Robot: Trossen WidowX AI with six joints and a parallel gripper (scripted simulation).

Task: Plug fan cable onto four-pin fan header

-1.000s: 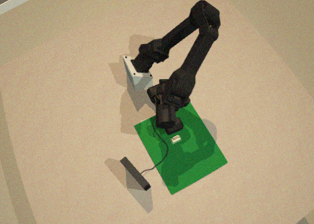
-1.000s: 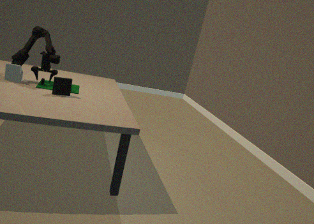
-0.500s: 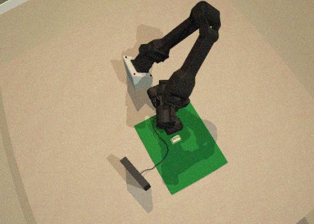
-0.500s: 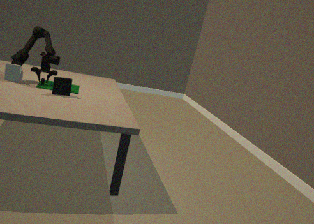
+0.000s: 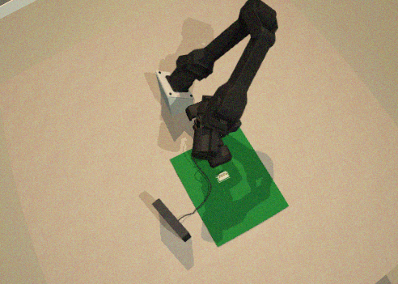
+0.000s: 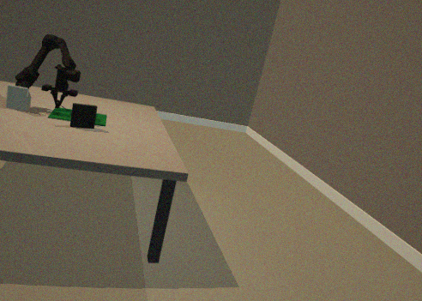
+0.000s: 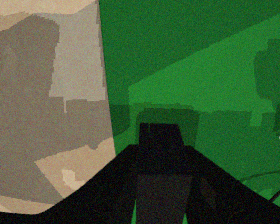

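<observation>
The white four-pin header lies 100 mm ahead of my gripper tip and 50 mm below it. Round my gripper tip: dark fan (160 mm ahead, 180 mm to the right, 10 mm above); then dark fan plug (10 mm to the right, 10 mm above); then green board (120 mm ahead, 60 mm below).
</observation>
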